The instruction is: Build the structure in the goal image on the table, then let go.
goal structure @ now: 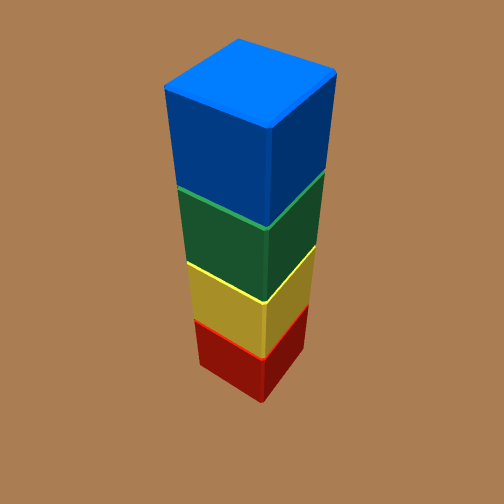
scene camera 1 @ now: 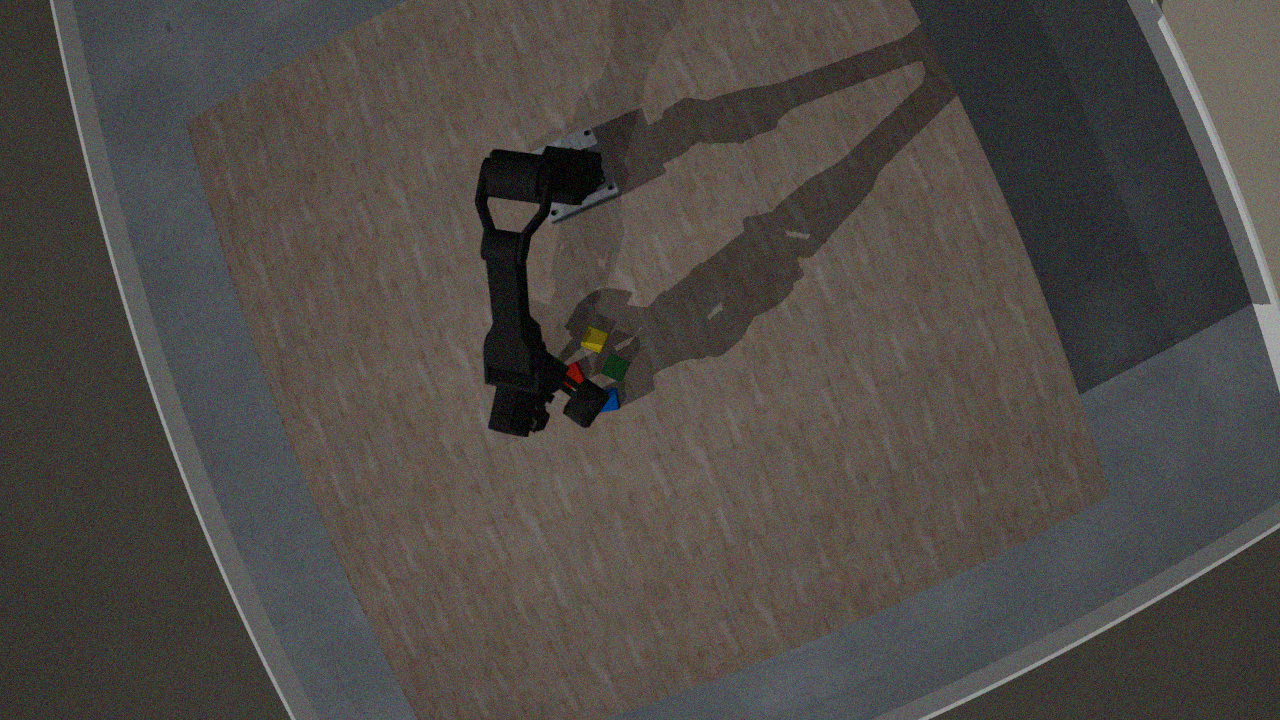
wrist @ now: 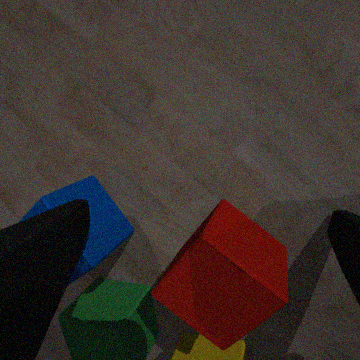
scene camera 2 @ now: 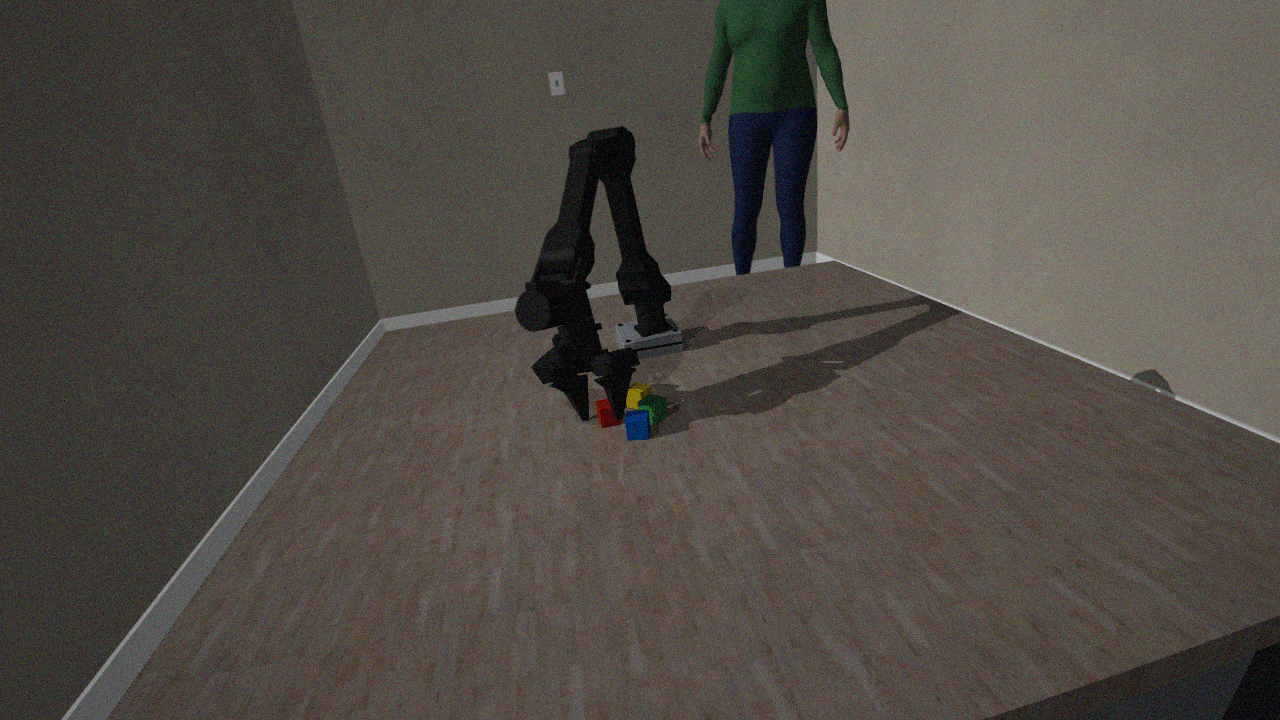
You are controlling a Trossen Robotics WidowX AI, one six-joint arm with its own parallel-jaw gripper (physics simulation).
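Note:
My gripper (scene camera 2: 601,418) (wrist: 211,216) is open and low at the table, pointing down. A red cube (scene camera 1: 574,371) (scene camera 2: 608,415) (wrist: 235,275) stands between its spread fingers, with gaps on both sides in the wrist view. A blue cube (scene camera 1: 612,402) (scene camera 2: 637,426) (wrist: 107,220) is partly hidden behind the left finger in the wrist view; whether they touch is unclear. A green cube (scene camera 1: 614,367) (scene camera 2: 657,409) (wrist: 107,302) and a yellow cube (scene camera 1: 594,340) (scene camera 2: 637,396) (wrist: 215,351) stand close by, nearer the arm's base. No stack shows.
The wood-patterned table (scene camera 1: 716,537) (scene camera 2: 716,555) carries the arm's grey base plate (scene camera 1: 581,204) (scene camera 2: 657,342) behind the cubes. Arm shadows fall across the table and cubes. A person in a green top (scene camera 2: 771,62) stands beyond the table's far edge.

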